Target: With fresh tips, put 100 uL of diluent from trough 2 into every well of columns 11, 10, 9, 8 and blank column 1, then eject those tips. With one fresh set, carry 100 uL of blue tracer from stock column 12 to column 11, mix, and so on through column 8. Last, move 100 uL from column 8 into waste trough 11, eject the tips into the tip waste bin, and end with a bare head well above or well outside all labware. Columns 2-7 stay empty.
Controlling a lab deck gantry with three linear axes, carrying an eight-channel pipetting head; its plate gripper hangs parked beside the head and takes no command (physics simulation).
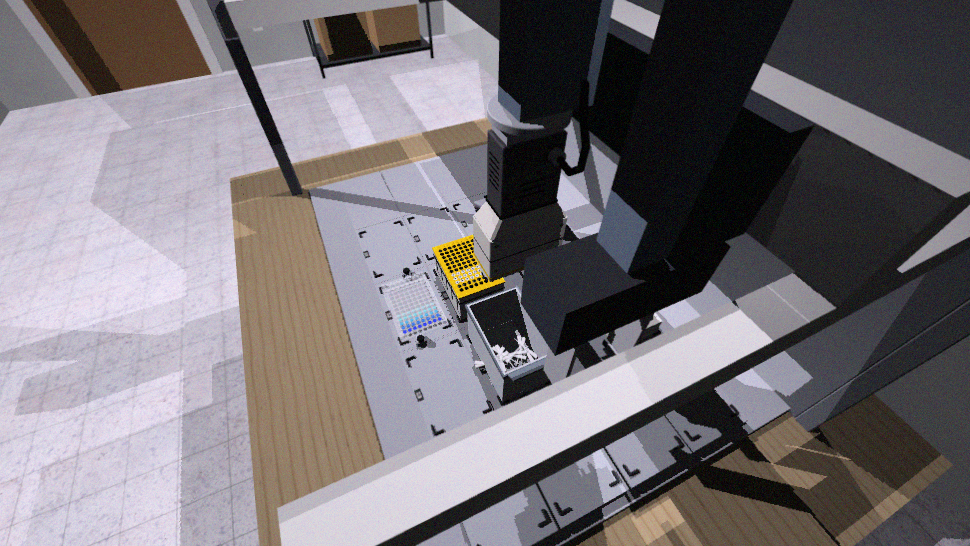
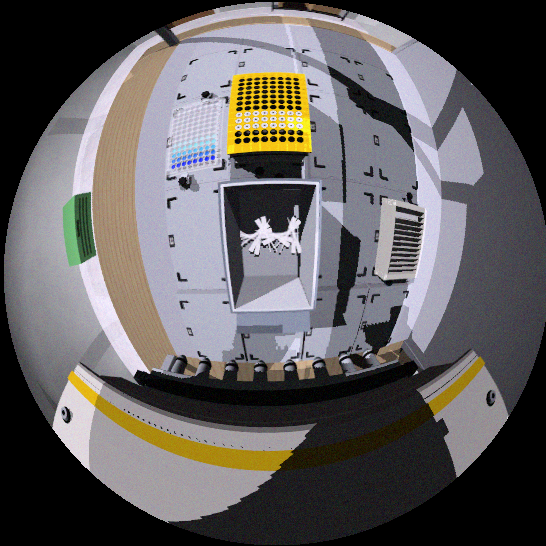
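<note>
The pipetting head (image 1: 519, 237) hangs high above the deck; its row of nozzles (image 2: 275, 365) looks bare, with no tips. The tip waste bin (image 1: 522, 369) (image 2: 272, 309) holds a heap of loose white tips (image 1: 515, 354) (image 2: 275, 239). The well plate (image 1: 410, 298) (image 2: 196, 122) shows dark blue at its front end, fading to light cyan farther back. The yellow tip rack (image 1: 441, 261) (image 2: 231, 122) has three rows of white tips, with empty holes before and behind them. The trough block (image 2: 388, 244) stands at the right; its liquids are not visible. The parked plate gripper's fingers are not clear enough to judge.
Dark gantry columns (image 1: 685, 135) and a dark block (image 1: 576, 284) stand beside the head and hide part of the deck. A pale frame beam (image 1: 543, 413) crosses the front. A green box (image 2: 78, 229) lies beyond the deck's left edge.
</note>
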